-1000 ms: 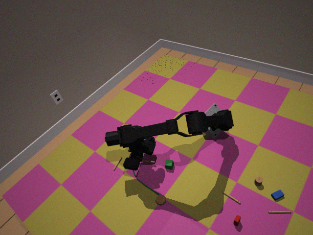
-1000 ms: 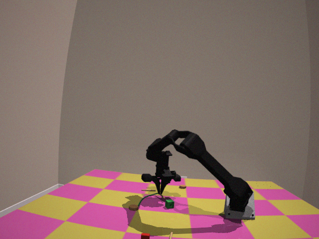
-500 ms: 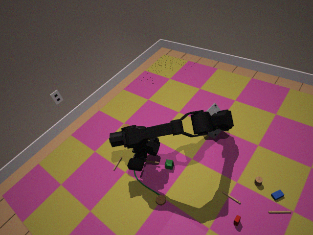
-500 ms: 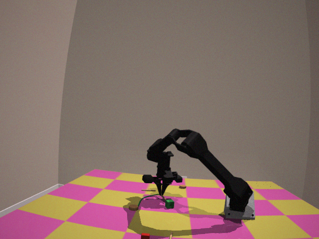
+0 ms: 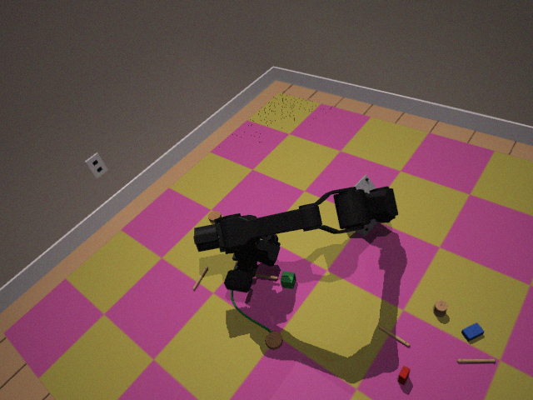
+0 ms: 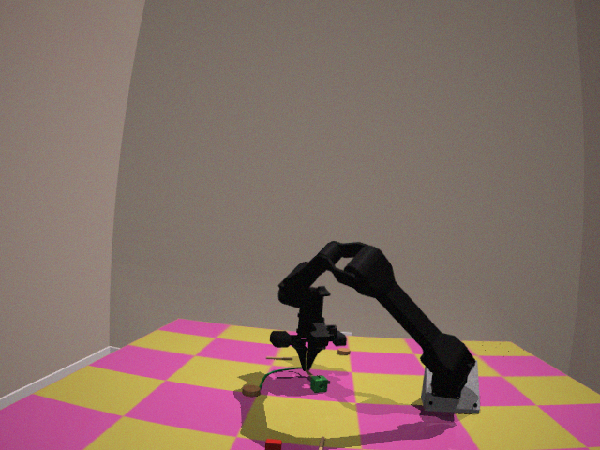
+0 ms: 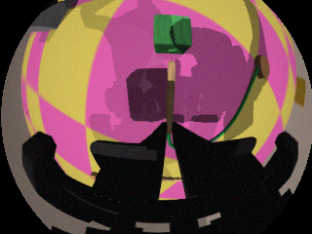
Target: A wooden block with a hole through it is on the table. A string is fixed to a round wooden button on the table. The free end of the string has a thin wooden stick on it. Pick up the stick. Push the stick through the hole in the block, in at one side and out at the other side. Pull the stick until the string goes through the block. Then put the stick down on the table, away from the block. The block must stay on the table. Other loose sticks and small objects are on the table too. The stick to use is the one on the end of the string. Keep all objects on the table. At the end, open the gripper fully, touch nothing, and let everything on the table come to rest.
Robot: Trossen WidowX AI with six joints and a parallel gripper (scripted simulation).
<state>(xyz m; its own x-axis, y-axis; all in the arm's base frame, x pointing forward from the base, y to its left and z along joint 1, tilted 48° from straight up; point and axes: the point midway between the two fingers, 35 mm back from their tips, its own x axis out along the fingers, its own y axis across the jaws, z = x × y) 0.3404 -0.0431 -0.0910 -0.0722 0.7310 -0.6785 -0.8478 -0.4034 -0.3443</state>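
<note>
The green block is 50 mm behind my gripper tip and 80 mm to the left of it. Also, from my gripper tip: round wooden button 80 mm ahead, 170 mm to the left, 10 mm below; then thin wooden stick 10 mm behind, 10 mm to the left; then red block 50 mm behind, 430 mm to the left.
</note>
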